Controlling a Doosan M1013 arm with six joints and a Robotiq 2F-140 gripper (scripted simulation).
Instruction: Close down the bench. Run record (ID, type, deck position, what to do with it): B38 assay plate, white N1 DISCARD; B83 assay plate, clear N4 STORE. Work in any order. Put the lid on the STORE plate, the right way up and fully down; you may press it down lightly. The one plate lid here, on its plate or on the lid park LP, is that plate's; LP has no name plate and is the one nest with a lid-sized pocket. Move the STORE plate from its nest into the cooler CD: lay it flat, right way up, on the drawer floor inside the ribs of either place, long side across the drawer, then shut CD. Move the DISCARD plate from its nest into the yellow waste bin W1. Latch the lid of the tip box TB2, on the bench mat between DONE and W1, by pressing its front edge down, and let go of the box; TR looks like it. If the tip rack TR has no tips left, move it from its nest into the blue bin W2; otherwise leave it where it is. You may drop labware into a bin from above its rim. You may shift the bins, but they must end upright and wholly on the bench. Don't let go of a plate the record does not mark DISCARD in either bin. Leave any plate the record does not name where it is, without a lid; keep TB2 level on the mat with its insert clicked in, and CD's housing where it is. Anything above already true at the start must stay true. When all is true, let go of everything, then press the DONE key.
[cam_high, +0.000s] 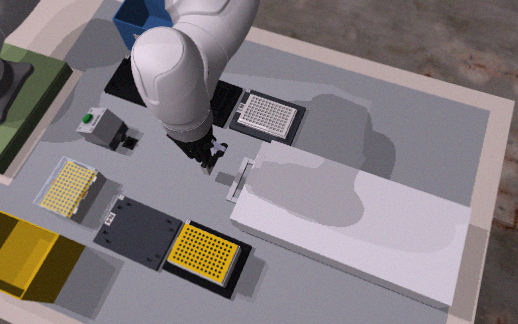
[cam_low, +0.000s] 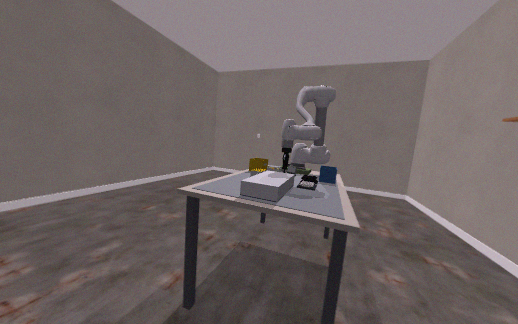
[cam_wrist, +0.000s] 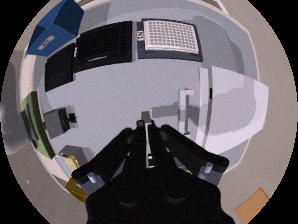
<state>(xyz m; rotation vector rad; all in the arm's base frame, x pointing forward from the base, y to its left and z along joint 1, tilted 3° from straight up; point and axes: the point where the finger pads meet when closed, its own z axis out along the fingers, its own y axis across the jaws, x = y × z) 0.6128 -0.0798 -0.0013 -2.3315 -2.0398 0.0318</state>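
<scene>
Right now the white assay plate is 180 mm to the left of my hand, 100 mm ahead of it and 40 mm below it. The rest, counted from my hand: yellow tip rack: 200 mm to the right, 40 mm ahead, 10 mm below; flat grey lid: 190 mm ahead, 30 mm to the right, 30 mm below; clear assay plate: 190 mm ahead, 40 mm below, 30 mm to the right.
</scene>
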